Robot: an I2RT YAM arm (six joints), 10 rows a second.
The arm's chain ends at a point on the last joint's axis. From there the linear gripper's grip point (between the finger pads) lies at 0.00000 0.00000 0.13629 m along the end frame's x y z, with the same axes.
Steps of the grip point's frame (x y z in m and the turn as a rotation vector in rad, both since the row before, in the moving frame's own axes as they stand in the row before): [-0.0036, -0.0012, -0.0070, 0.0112, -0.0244, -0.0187]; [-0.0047, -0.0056, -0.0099, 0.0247, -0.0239, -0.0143]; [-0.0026, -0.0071, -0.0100, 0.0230, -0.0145, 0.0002]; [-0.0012, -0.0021, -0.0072, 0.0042, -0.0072, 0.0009]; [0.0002, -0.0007, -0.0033, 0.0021, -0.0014, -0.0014]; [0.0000, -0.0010, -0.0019, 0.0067, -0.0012, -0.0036]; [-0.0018, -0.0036, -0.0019, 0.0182, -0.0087, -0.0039]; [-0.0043, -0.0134, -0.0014, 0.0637, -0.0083, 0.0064]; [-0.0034, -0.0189, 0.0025, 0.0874, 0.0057, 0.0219]
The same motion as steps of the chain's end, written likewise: [-0.0003, 0.0003, -0.0070, 0.0112, -0.0244, -0.0187]; [-0.0014, -0.0023, -0.0098, 0.0247, -0.0239, -0.0143]; [-0.0006, -0.0040, -0.0099, 0.0230, -0.0145, 0.0002]; [-0.0002, -0.0015, -0.0072, 0.0042, -0.0072, 0.0009]; [0.0004, -0.0004, -0.0033, 0.0021, -0.0014, -0.0014]; [0.0002, -0.0001, -0.0019, 0.0067, -0.0012, -0.0036]; [-0.0006, -0.0011, -0.0019, 0.0182, -0.0087, -0.0039]; [-0.0032, -0.0047, -0.0011, 0.0637, -0.0083, 0.0064]; [-0.0043, -0.0070, 0.0030, 0.0874, 0.0057, 0.0219]
